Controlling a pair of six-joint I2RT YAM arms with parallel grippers.
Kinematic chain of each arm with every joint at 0, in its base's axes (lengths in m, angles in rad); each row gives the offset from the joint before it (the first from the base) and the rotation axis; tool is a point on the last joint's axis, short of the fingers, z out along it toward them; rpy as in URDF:
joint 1: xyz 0 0 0.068 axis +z
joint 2: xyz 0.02 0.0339 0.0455 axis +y
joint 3: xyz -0.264 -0.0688 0 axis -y
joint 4: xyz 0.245 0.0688 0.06 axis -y
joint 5: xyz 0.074 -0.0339 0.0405 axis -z
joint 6: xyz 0.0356 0 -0.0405 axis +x
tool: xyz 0 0 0 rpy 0 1.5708 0
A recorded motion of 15 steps. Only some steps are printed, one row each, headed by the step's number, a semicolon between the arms.
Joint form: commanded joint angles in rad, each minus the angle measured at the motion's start. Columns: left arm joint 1, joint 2, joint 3, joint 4, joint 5, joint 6; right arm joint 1, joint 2, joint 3, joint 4, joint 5, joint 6.
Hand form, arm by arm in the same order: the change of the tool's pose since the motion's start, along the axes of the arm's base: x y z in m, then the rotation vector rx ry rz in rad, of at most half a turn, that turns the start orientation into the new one. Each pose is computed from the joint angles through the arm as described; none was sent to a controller.
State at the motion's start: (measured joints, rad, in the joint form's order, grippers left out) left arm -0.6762 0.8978 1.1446 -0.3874 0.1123 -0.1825; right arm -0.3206 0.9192 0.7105 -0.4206 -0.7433 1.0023
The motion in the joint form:
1: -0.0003 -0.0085 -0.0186 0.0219 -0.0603 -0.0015; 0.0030 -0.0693 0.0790 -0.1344 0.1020 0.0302
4: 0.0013 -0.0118 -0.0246 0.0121 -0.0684 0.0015; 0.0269 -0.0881 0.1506 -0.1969 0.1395 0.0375
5: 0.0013 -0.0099 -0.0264 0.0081 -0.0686 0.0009; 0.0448 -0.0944 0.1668 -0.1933 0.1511 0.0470
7: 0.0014 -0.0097 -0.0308 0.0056 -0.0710 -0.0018; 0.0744 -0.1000 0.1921 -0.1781 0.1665 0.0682
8: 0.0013 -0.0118 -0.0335 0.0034 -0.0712 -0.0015; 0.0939 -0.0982 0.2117 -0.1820 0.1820 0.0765
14: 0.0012 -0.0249 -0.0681 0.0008 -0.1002 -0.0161; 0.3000 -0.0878 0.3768 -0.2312 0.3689 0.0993
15: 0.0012 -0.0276 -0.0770 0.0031 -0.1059 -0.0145; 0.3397 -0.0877 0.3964 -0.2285 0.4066 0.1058
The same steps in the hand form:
1: 0.0011 0.0018 -0.0024 -0.0021 -0.0132 0.0597; -0.0154 0.0027 0.0254 -0.0368 0.0178 -0.0934
4: 0.0011 0.0026 -0.0049 0.0090 -0.0065 0.0688; -0.0211 0.0078 0.0462 -0.0586 -0.0006 -0.1043
5: 0.0016 0.0021 -0.0063 0.0136 -0.0002 0.0691; -0.0218 0.0108 0.0527 -0.0631 -0.0210 -0.1010
7: 0.0020 0.0019 -0.0080 0.0166 0.0067 0.0719; -0.0219 0.0155 0.0630 -0.0630 -0.0564 -0.0948
8: 0.0017 0.0022 -0.0088 0.0186 0.0086 0.0719; -0.0218 0.0184 0.0687 -0.0662 -0.0655 -0.0924
14: 0.0018 0.0034 -0.0185 0.0273 0.0337 0.1027; -0.0278 0.0476 0.1149 -0.1350 -0.1561 -0.0643
15: 0.0020 0.0035 -0.0208 0.0318 0.0349 0.1081; -0.0293 0.0528 0.1213 -0.1427 -0.1764 -0.0625

